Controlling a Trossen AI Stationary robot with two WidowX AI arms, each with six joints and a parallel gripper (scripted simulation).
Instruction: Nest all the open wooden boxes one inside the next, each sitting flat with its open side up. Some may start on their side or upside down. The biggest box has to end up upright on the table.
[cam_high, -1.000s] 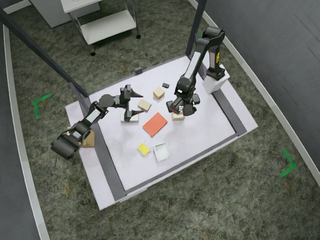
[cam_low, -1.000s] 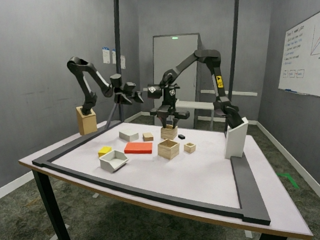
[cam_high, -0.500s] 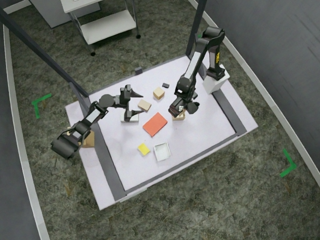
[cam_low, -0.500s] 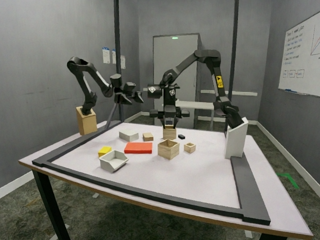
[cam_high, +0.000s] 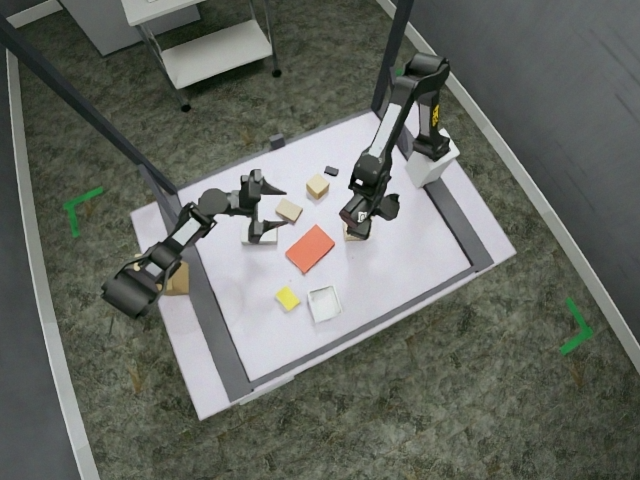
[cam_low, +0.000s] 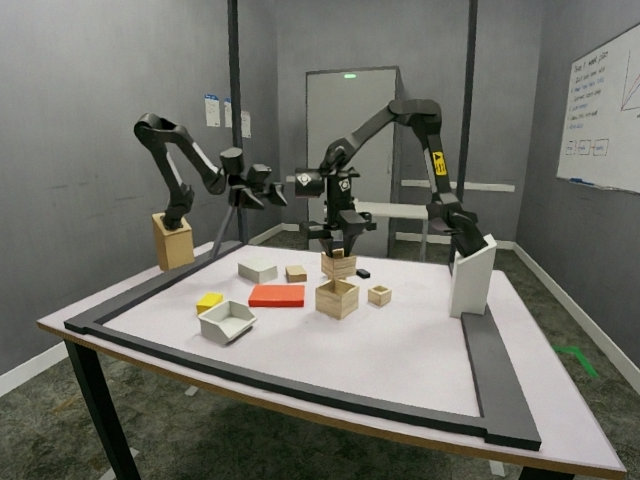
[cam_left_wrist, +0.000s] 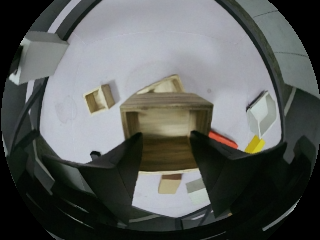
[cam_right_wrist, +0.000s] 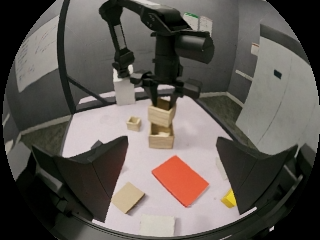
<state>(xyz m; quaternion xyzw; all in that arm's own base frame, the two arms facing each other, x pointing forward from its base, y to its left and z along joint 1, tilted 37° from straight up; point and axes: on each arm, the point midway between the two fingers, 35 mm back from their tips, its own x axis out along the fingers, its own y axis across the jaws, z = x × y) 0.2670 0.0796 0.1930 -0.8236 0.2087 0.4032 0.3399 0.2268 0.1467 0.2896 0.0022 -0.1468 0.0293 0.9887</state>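
Now: left hand 6 cm above the mid-sized wooden box. The rest, counted from my left hand: biggest wooden box (15 cm below); then flat red block (17 cm to the right, 16 cm below); then small wooden box (16 cm below, 10 cm to the left, 8 cm behind).
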